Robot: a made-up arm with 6 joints. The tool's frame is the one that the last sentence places. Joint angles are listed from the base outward.
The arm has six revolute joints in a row. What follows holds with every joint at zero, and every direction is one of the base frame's.
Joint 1 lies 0.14 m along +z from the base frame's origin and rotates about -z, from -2.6 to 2.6 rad.
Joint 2 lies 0.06 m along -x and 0.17 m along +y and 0.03 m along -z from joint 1 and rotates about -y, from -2.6 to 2.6 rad.
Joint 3 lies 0.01 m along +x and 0.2 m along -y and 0.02 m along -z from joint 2 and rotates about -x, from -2.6 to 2.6 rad.
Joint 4 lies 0.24 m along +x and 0.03 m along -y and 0.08 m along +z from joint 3 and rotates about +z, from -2.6 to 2.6 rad.
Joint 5 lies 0.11 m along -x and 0.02 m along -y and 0.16 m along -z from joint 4 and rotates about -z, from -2.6 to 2.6 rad.
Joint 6 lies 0.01 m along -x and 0.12 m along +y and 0.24 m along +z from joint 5 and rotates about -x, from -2.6 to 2.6 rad.
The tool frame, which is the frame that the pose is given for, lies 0.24 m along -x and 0.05 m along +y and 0.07 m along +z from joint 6; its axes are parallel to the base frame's.
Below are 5 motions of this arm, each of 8 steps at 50 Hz.
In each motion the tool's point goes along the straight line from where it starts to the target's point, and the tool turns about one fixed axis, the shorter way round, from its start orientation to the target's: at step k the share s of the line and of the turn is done. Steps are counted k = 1, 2, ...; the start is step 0. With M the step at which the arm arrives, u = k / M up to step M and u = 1 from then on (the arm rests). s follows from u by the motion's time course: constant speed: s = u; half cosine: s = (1 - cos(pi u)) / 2; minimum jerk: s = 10 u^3 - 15 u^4 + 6 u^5.
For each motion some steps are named. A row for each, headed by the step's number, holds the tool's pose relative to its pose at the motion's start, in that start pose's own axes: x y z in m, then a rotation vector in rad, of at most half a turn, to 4 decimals.
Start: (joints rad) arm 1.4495 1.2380 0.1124 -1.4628 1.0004 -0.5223
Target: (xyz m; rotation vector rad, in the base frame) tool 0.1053 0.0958 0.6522 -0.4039 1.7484 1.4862
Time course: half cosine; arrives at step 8
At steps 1, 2, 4, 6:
1: 0.0000 0.0004 -0.0007 -0.0012 -0.0003 -0.0010
2: -0.0001 0.0014 -0.0029 -0.0046 -0.0011 -0.0038
4: -0.0003 0.0046 -0.0098 -0.0158 -0.0038 -0.0130
6: -0.0006 0.0079 -0.0167 -0.0269 -0.0066 -0.0222

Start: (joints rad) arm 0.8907 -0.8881 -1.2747 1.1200 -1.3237 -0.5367
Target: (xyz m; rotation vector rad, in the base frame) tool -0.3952 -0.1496 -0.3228 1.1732 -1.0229 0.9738
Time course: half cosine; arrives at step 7
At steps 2, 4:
2: 0.0047 0.0070 0.0001 0.0027 -0.0085 -0.0225
4: 0.0154 0.0227 0.0002 0.0086 -0.0277 -0.0732

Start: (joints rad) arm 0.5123 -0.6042 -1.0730 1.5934 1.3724 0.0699
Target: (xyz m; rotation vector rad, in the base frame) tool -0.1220 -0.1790 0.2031 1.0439 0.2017 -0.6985
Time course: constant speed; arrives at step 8
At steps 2, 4, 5, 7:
2: 0.0000 0.0105 -0.0007 -0.0125 -0.0109 -0.0310
4: 0.0000 0.0210 -0.0014 -0.0250 -0.0219 -0.0621
5: 0.0000 0.0262 -0.0017 -0.0312 -0.0273 -0.0776
7: 0.0001 0.0367 -0.0024 -0.0437 -0.0383 -0.1086

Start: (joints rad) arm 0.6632 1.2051 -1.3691 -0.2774 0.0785 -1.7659
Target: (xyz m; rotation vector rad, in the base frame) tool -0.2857 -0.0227 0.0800 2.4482 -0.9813 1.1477
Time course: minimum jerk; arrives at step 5
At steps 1, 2, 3, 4, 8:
1: -0.0002 -0.0004 -0.0003 -0.0021 0.0004 0.0009
2: -0.0011 -0.0019 -0.0018 -0.0115 0.0021 0.0049
3: -0.0024 -0.0042 -0.0039 -0.0246 0.0044 0.0105
4: -0.0033 -0.0057 -0.0053 -0.0340 0.0061 0.0144
8: -0.0035 -0.0061 -0.0057 -0.0361 0.0065 0.0153

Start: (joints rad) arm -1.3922 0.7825 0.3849 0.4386 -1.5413 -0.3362
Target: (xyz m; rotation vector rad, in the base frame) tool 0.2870 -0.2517 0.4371 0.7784 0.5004 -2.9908
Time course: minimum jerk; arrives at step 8
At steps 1, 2, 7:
1: -0.0004 -0.0001 -0.0005 -0.0004 -0.0011 0.0004
2: -0.0027 -0.0008 -0.0032 -0.0027 -0.0070 0.0026
7: -0.0252 -0.0075 -0.0300 -0.0257 -0.0670 0.0243

